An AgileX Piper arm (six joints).
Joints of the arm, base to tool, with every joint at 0 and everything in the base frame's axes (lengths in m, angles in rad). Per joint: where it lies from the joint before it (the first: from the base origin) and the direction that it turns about. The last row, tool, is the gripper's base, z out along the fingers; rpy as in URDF.
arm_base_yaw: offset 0 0 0.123 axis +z
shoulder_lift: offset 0 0 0 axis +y
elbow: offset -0.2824 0 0.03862 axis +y
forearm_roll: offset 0.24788 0 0.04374 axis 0.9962 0 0.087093
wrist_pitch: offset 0 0 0 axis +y
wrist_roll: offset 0.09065 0 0.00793 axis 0.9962 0 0.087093
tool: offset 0 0 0 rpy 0 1.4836 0
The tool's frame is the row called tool.
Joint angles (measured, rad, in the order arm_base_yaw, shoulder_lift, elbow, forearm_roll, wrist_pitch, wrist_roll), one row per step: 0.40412 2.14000 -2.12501 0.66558 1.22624 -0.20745; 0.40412 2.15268 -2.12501 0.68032 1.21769 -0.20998; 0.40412 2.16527 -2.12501 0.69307 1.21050 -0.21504; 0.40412 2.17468 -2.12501 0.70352 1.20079 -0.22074; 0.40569 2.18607 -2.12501 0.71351 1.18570 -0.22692; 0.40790 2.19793 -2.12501 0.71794 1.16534 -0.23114; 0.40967 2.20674 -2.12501 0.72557 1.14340 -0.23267; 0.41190 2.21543 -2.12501 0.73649 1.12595 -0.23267; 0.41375 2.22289 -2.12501 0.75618 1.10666 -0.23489; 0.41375 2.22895 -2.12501 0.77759 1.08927 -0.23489; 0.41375 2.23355 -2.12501 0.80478 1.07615 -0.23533; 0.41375 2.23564 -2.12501 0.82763 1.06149 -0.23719
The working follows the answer.
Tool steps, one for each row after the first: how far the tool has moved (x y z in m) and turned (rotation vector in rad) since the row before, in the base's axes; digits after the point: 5 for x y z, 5 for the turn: 0.00250 0.00196 -0.00492 0.01117 0.00968 -0.00255; 0.00238 0.00178 -0.00506 0.00855 0.00803 -0.00031; 0.00210 0.00142 -0.00363 0.00838 0.00201 -0.00181; 0.00249 0.00223 -0.00448 0.00874 -0.00039 -0.00364; 0.00296 0.00223 -0.00490 0.00517 -0.00437 -0.00815; 0.00261 0.00201 -0.00324 0.00997 -0.00504 -0.01161; 0.00199 0.00230 -0.00315 0.01174 0.00042 -0.00941; 0.00184 0.00252 -0.00202 0.02030 0.00010 -0.00991; 0.00190 0.00165 -0.00129 0.02205 0.00262 -0.01236; 0.00121 0.00178 -0.00036 0.02651 0.00629 -0.00957; 0.00110 0.00133 0.00070 0.02358 0.00037 -0.01005
Tool pose at each row, in the base's axes (x y z in m, rotation vector in rad; rounded; the steps above come from the unrounded poses): 0.41021 0.23295 0.31511 -0.67344 2.55347 0.97356; 0.41271 0.23491 0.31018 -0.66381 2.55472 0.99187; 0.41509 0.23669 0.30512 -0.65840 2.55599 1.00679; 0.41719 0.23810 0.30149 -0.65304 2.55225 1.01753; 0.41968 0.24033 0.29701 -0.64596 2.54630 1.02669; 0.42265 0.24256 0.29211 -0.63524 2.53963 1.02770; 0.42526 0.24457 0.28887 -0.61888 2.52933 1.03291; 0.42725 0.24687 0.28572 -0.60299 2.52233 1.04399; 0.42909 0.24939 0.28370 -0.58419 2.50918 1.06484; 0.43098 0.25104 0.28241 -0.56070 2.49683 1.08806; 0.43220 0.25281 0.28205 -0.53805 2.48416 1.11936; 0.43329 0.25415 0.28275 -0.51814 2.46810 1.14355

